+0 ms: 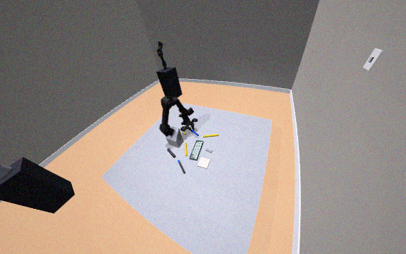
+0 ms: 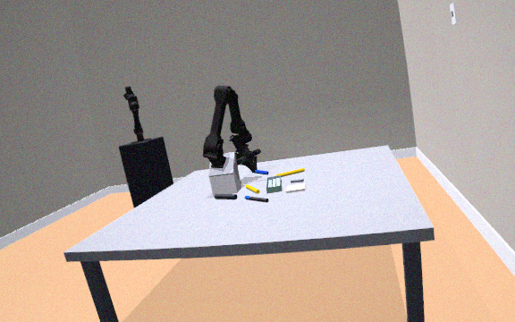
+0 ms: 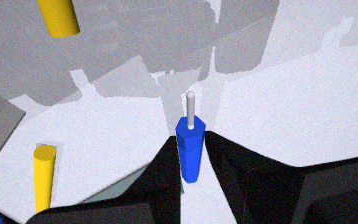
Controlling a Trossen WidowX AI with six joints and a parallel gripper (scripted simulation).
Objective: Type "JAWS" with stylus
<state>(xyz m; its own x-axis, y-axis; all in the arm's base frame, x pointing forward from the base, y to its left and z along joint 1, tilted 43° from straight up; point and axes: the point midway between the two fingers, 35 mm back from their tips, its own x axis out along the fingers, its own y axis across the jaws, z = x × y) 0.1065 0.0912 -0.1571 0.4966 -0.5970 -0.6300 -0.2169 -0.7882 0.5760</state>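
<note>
Now: gripper tip 3 cm past the grey stylus tip, 1 cm to the right of it and 1 cm below it. Also, from my gripper tip: grey block (25 cm ahead, 10 cm to the right, 4 cm below); then white marker (12 cm behind, 3 cm to the right, 4 cm below); then stylus (right at my gripper tip).
</note>
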